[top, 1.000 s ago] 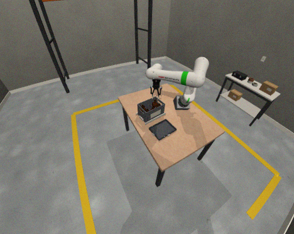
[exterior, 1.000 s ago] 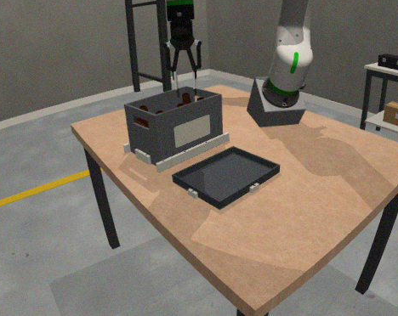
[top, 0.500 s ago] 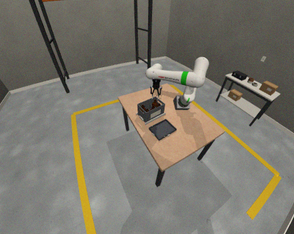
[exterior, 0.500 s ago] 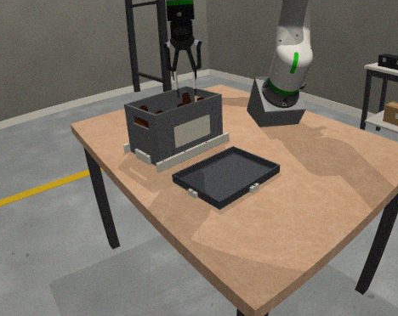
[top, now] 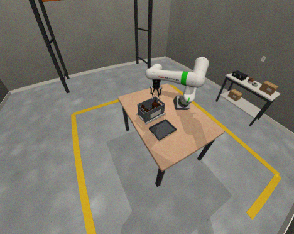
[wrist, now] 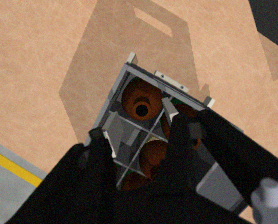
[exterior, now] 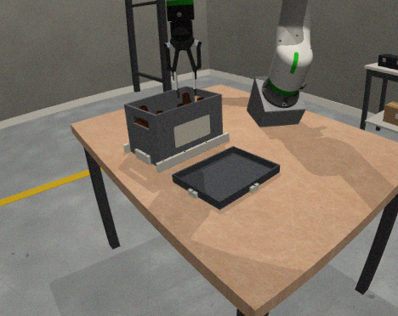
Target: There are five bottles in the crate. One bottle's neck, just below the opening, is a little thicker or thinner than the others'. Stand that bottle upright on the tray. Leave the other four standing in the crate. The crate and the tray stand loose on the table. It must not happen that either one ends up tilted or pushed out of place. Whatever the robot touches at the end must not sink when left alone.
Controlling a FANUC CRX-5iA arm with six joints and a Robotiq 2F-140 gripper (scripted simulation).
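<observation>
Right now my hand is 120 mm above the bottle. The rest, counted from my hand: dark tray 320 mm to the left, 200 mm below, 110 mm ahead; dark grey crate 130 mm below, 90 mm ahead, 50 mm to the left.
</observation>
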